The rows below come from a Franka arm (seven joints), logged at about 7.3 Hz.
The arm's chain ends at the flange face. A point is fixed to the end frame.
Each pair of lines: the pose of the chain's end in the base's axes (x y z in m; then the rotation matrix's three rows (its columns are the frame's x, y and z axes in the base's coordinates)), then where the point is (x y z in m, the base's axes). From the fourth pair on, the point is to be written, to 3 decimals.
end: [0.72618 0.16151 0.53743], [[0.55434 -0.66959 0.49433], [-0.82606 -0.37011 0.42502], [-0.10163 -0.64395 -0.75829]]
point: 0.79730 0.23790 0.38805
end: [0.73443 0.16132 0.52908], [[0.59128 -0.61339 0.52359], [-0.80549 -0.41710 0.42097], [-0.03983 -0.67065 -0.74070]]
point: 0.81167 0.23585 0.38181
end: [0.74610 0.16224 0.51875], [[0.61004 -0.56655 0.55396], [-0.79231 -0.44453 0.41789], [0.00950 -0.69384 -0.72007]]
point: 0.82963 0.23555 0.37432
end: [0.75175 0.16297 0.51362], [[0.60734 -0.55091 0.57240], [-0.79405 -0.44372 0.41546], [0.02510 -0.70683 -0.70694]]
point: 0.839 0.236 0.371
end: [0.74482 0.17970 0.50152], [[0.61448 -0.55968 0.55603], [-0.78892 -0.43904 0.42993], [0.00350 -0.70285 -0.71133]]
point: 0.829 0.255 0.359
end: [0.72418 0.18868 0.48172], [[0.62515 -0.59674 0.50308], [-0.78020 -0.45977 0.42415], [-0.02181 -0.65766 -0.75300]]
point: 0.798 0.263 0.332
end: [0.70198 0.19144 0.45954], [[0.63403 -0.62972 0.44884], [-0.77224 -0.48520 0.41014], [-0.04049 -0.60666 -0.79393]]
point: 0.765 0.262 0.304
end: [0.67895 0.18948 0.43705], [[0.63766 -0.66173 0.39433], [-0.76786 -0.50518 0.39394], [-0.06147 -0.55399 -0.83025]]
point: 0.731 0.257 0.276
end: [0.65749 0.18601 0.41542], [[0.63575 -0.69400 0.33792], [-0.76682 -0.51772 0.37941], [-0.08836 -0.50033 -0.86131]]
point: 0.699 0.251 0.250
